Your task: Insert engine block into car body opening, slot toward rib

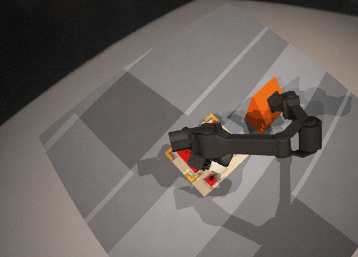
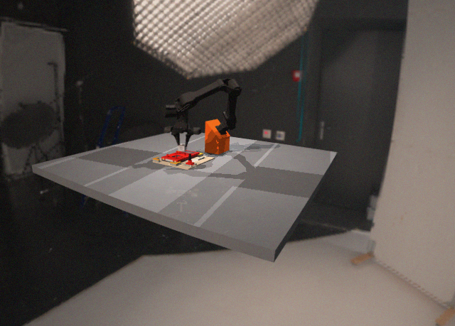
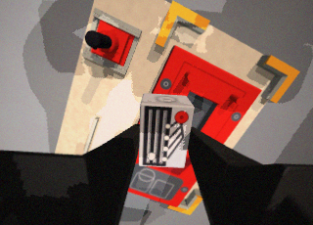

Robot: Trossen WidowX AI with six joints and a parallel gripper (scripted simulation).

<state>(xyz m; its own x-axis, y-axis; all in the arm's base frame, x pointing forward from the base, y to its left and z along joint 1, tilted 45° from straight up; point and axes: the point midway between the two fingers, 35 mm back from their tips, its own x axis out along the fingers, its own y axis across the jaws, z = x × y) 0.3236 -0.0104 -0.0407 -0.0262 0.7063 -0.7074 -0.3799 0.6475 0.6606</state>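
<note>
Now: the beige board 70 mm below my gripper tip, 20 mm to the right of it and 20 mm behind it. Round my gripper tip: engine block: 10 mm below.
</note>
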